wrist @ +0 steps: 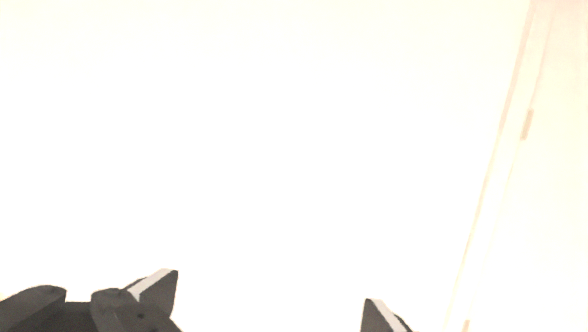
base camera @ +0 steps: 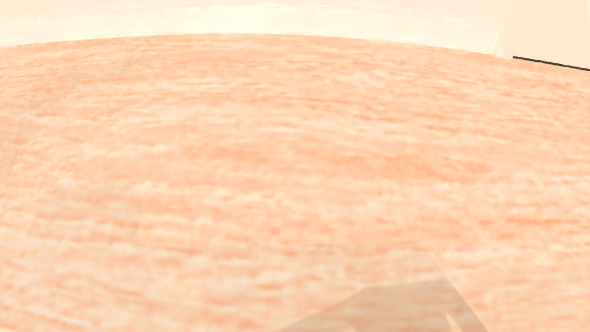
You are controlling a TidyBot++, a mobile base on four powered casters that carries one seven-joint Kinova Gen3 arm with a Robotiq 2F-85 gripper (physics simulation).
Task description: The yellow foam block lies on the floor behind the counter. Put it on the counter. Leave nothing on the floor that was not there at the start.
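Places are measured from the arm's base along level axes (x ahead, y left, z up), in millimetres.
Where they show: gripper, fingertip midpoint: (wrist: 268, 305).
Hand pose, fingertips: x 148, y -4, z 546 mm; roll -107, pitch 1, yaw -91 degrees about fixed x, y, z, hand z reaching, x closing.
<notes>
After its pixels a point has its place.
My gripper (wrist: 268, 305) {x 148, y -4, z 546 mm} is open, its two dark fingers wide apart at the bottom of the wrist view, with a pale wall behind them and nothing between them. The yellow foam block does not show in the base camera view or the wrist view. The counter does not show in either view.
Wooden floor (base camera: 295, 150) {x 564, y -19, z -397 mm} fills most of the base camera view, with a grey shadow (base camera: 400, 305) {x 283, y -124, z -397 mm} at the bottom. A pale wall (wrist: 280, 150) {x 1131, y 22, z 425 mm} stands ahead. A pale door (wrist: 555, 175) {x 1007, y -844, z 488 mm} with its frame is at the right of the wrist view. A thin dark line (base camera: 550, 63) {x 1009, y -858, z -393 mm} runs at the floor's edge, upper right.
</notes>
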